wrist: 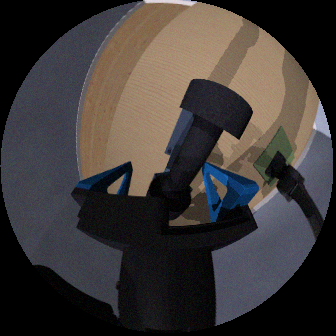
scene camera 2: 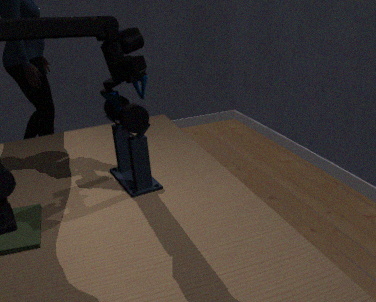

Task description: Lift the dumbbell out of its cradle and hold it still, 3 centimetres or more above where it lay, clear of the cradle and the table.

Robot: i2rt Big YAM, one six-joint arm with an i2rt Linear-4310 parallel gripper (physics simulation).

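Seen in the pictures: gripper, fingertip midpoint: [wrist: 166,164]; arm's base, link origin: [wrist: 274,164] [scene camera 2: 0,224].
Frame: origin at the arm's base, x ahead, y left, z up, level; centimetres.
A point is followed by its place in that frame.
The black dumbbell [scene camera 2: 135,119] {x 43.2, y -3.3, z 21.0 cm} [wrist: 194,150] {x 44.2, y 3.8, z 22.8 cm} rests across the top of its dark blue cradle [scene camera 2: 141,162] {x 43.2, y -3.6, z 7.9 cm} [wrist: 179,132] {x 46.6, y 8.1, z -0.6 cm}, which stands upright on a flat base plate. In the wrist view the near weight is partly hidden by the gripper body, and the far weight is large beyond the handle. My gripper [scene camera 2: 127,96] [wrist: 166,164] {x 46.5, y 7.1, z 22.5 cm} is wide open and empty, with its blue fingers just above the dumbbell. In the wrist view the fingertips lie on either side of the dumbbell's near end. Any contact cannot be told.
A wooden table [scene camera 2: 110,235] {x 25.6, y -20.8, z -1.4 cm} [wrist: 145,115] {x 60.0, y 6.2, z -1.4 cm} carries the cradle. A green plate [scene camera 2: 31,231] {x 7.6, y -8.9, z -0.2 cm} [wrist: 283,141] {x 2.7, y -11.3, z 0.0 cm} lies on it, with a dark jointed stand or arm [scene camera 2: 6,212] {x 2.7, y -3.2, z 4.4 cm} [wrist: 290,181] {x 5.5, y 0.1, z 15.4 cm} on top. A person [scene camera 2: 30,80] stands behind the table. The table's edge runs right of the cradle in the scene view.
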